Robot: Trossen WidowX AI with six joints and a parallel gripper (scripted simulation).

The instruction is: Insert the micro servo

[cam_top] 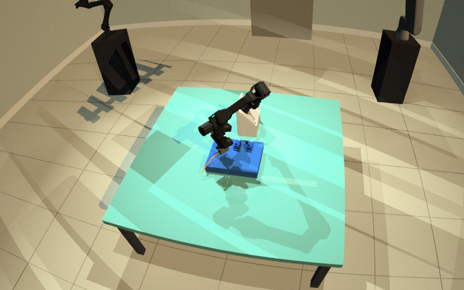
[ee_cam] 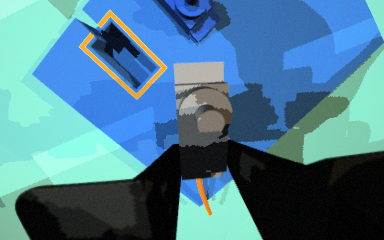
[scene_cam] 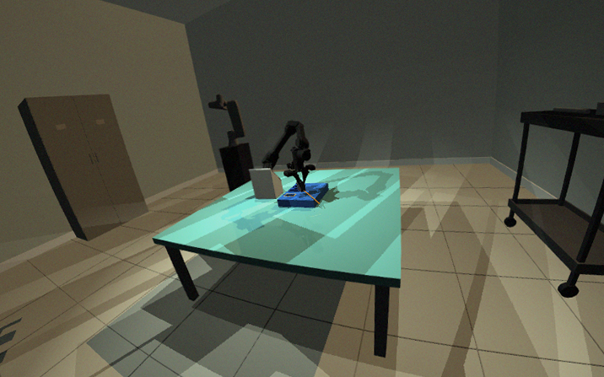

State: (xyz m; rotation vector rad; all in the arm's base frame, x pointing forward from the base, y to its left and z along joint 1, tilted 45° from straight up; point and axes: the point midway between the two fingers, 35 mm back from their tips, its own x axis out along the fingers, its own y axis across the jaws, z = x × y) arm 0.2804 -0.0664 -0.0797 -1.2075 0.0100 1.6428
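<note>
My gripper tip is 10 cm above the blue deck, 7 cm to the right of it and 2 cm short of it.
</note>
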